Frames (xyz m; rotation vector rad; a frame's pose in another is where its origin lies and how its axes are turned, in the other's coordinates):
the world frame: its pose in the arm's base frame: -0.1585 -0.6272 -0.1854 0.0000 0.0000 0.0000
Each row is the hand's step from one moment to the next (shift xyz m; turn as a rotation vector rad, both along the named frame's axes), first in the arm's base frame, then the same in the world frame.
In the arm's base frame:
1: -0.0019 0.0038 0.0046 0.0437 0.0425 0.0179
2: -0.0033 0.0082 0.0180 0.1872 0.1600 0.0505
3: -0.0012 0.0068 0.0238 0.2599 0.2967 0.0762
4: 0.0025 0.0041 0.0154 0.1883 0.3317 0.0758
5: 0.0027 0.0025 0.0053 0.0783 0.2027 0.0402
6: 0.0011 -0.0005 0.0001 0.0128 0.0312 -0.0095
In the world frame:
1: -0.0019 0.0038 0.0046 0.0437 0.0425 0.0179
2: -0.0033 0.0082 0.0180 0.1872 0.1600 0.0505
3: -0.0012 0.0068 0.0238 0.2599 0.2967 0.0762
4: 0.0025 0.0041 0.0154 0.1883 0.3317 0.0758
5: 0.0027 0.0025 0.0053 0.0783 0.2027 0.0402
6: 0.0011 -0.0005 0.0001 0.0128 0.0312 -0.0095

